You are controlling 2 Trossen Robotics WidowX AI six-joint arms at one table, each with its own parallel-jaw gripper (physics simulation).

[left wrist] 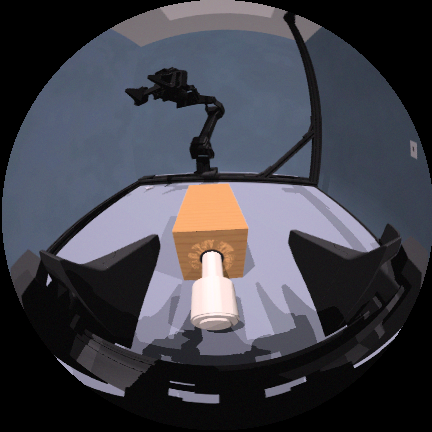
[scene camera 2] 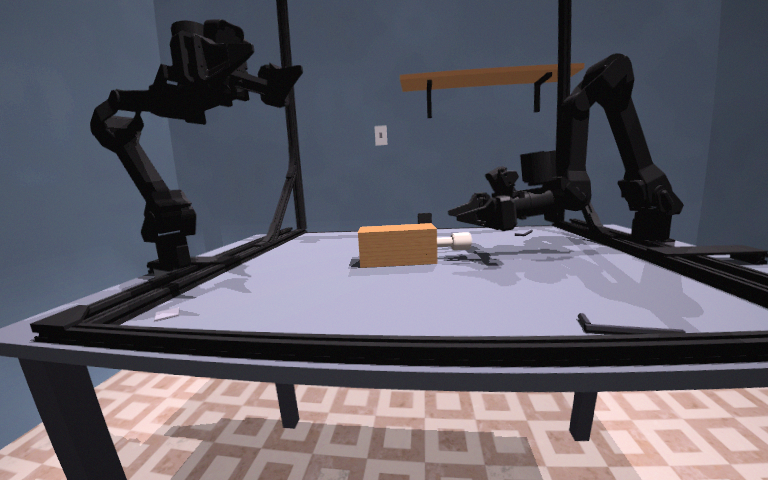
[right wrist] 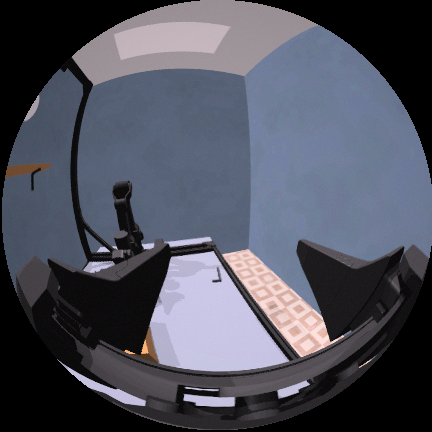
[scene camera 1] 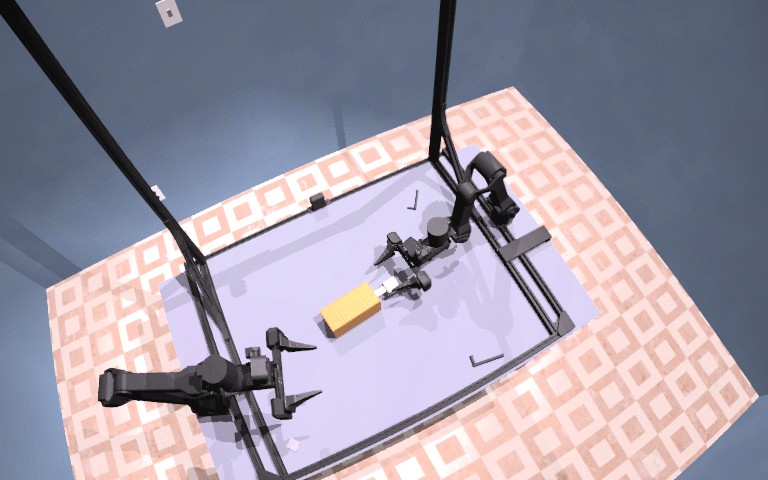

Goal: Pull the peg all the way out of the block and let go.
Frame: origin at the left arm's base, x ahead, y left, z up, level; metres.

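Seen in the pictures: left gripper, fingertip midpoint: (left wrist: 225, 239) (scene camera 2: 452, 215) (scene camera 1: 383, 277); right gripper, fingertip midpoint: (left wrist: 135, 83) (scene camera 2: 279, 59) (right wrist: 236, 248) (scene camera 1: 319, 369); left arm's base, link origin: (scene camera 2: 650, 239) (scene camera 1: 500, 216); right arm's base, link origin: (left wrist: 203, 171) (scene camera 2: 176, 265) (scene camera 1: 218, 404).
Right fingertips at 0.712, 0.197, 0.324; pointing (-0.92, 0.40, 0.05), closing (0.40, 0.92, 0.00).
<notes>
Pixels of each thing's top centre, then the offset from my right fingertips to it, as dx, dy, dz.
- orange wooden block, top centre: (left wrist: 208, 199) (scene camera 2: 396, 227) (scene camera 1: 349, 306) -0.149, -0.182, -0.271
- white peg, top centre: (left wrist: 210, 254) (scene camera 2: 440, 233) (scene camera 1: 377, 290) -0.240, -0.186, -0.289
- black L-shaped key, top centre: (scene camera 2: 628, 322) (scene camera 1: 487, 356) (right wrist: 215, 272) -0.400, +0.136, -0.335
- small white piece, top centre: (scene camera 2: 167, 313) (scene camera 1: 293, 444) +0.186, +0.060, -0.340
The orange wooden block (scene camera 1: 351, 310) (scene camera 2: 397, 246) (left wrist: 212, 210) lies on the table, and a corner of the block (right wrist: 150, 352) shows in the right wrist view. The white peg (scene camera 1: 390, 284) (scene camera 2: 461, 241) (left wrist: 214, 300) sticks out of its right end, with its shaft partly in the hole and its thick head outside. My left gripper (scene camera 1: 379, 278) (scene camera 2: 454, 214) (left wrist: 225, 239) is open and empty, pointing at the block from the peg side, its fingertips above the peg's height in scene camera 2. My right gripper (scene camera 1: 318, 369) (scene camera 2: 276, 58) (right wrist: 236, 248) is open and empty, high at the left, away from the block.
A black L-shaped key (scene camera 1: 485, 359) (scene camera 2: 634, 328) (right wrist: 218, 275) lies near the table's front edge. Another L-shaped key (scene camera 1: 416, 200) (scene camera 2: 523, 232) lies farther back. A small white piece (scene camera 1: 292, 444) (scene camera 2: 167, 314) lies at the front left. Black frame rails edge the table.
</notes>
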